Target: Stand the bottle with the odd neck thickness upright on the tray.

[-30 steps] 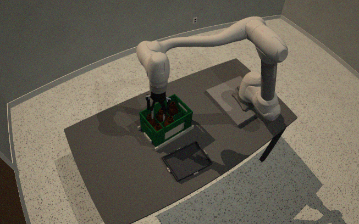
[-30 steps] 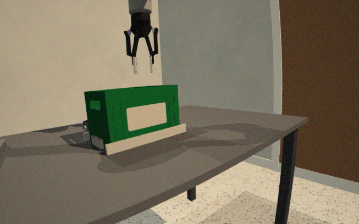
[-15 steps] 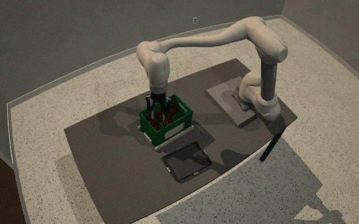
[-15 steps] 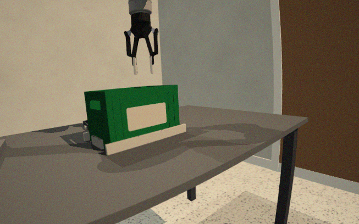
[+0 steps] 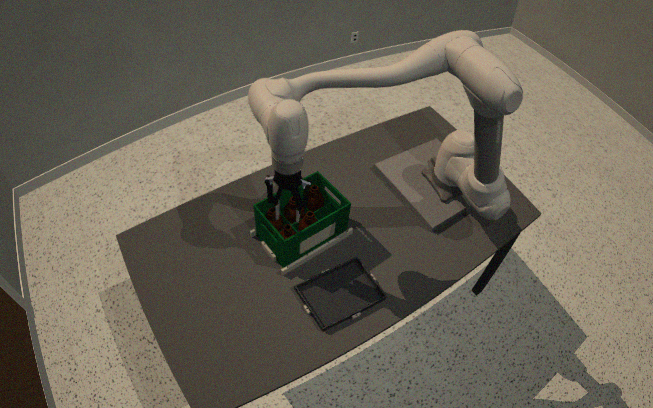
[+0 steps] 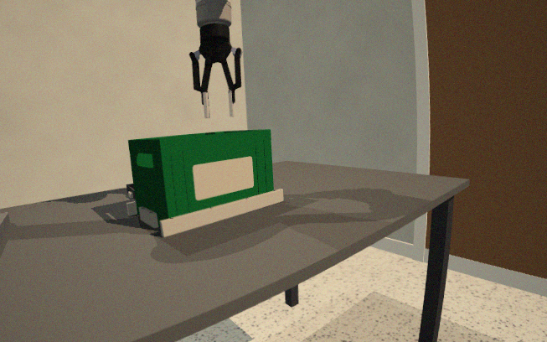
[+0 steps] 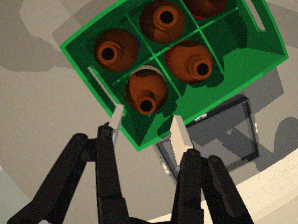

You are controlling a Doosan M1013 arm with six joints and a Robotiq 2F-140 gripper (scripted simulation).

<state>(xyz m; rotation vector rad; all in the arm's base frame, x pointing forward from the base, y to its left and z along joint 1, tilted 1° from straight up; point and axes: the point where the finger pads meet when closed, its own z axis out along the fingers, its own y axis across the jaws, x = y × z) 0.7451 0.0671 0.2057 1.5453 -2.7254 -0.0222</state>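
My gripper is now 16 cm above the bottle. Also, from my hand: crate (16 cm below, 7 cm behind, 6 cm to the right); then black tray (23 cm below, 22 cm to the left, 10 cm behind).
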